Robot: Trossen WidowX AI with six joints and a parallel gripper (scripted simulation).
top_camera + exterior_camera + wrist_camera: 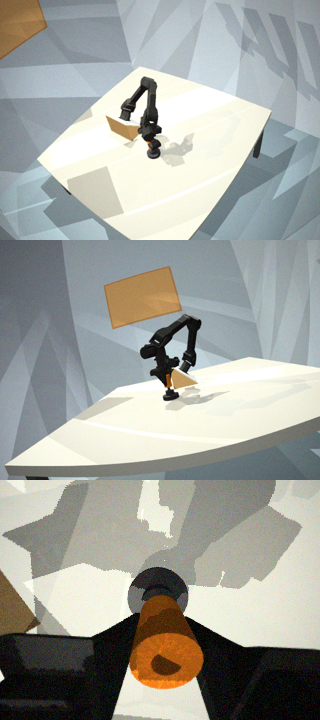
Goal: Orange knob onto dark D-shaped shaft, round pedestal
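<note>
My gripper tip is now 20 mm below the orange knob. Also, from my gripper tip: round dark pedestal (40 mm below).
</note>
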